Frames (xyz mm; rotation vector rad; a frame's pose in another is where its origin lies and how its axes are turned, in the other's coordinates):
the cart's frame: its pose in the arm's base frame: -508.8 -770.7 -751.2 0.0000 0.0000 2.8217
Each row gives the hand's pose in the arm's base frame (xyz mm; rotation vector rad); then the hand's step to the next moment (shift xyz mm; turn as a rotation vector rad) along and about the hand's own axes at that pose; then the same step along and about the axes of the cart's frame.
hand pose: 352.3 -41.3 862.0 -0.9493 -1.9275 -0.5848
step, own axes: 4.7 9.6 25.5 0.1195 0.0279 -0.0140
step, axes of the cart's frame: 14.4 -22.1 -8.4 0.0247 -0.0476 0.1113
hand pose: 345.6 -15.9 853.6 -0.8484 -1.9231 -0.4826
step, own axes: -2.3 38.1 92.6 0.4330 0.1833 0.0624
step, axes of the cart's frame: 52.6 -71.3 -46.7 0.1378 -0.2914 0.3480
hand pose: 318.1 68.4 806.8 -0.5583 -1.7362 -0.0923
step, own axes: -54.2 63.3 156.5 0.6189 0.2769 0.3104
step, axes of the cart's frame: 131.7 -55.7 -104.8 0.4091 -0.4430 0.4387
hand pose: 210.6 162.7 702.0 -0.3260 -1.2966 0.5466
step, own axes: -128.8 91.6 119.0 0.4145 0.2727 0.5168
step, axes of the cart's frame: 145.9 52.3 -122.9 0.5891 -0.2449 0.3260
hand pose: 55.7 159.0 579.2 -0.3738 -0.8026 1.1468
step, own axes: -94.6 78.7 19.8 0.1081 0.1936 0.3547
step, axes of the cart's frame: 61.0 81.3 -72.2 0.3888 -0.0065 0.1543
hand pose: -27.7 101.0 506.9 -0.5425 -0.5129 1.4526
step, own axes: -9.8 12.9 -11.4 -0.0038 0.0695 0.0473
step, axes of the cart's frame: 0.2 10.2 -17.0 0.0799 0.0256 -0.0069
